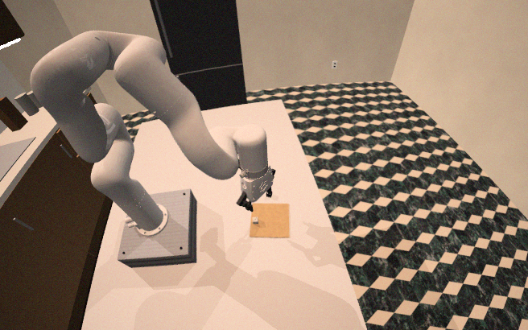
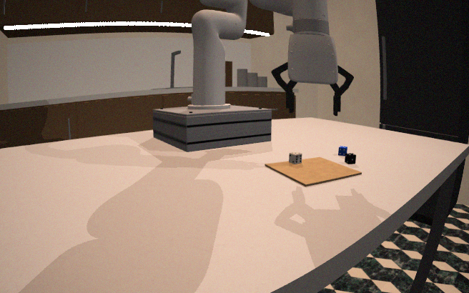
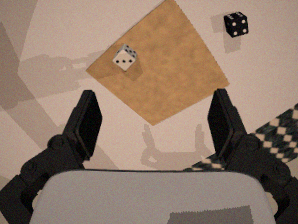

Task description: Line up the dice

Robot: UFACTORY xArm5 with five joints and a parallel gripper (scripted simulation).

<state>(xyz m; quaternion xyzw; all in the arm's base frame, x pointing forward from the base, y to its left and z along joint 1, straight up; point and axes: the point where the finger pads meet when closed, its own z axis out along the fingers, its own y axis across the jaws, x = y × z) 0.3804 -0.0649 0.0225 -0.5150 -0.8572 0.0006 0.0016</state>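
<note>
My gripper is now 100 mm above the black die, 70 mm to the right of it and 60 mm short of it. Also, from my hand: blue die: 130 mm to the left, 100 mm below, 20 mm ahead; tan mat: 110 mm below, 30 mm to the right, 20 mm ahead; white die: 100 mm below, 30 mm behind, 20 mm to the right.
</note>
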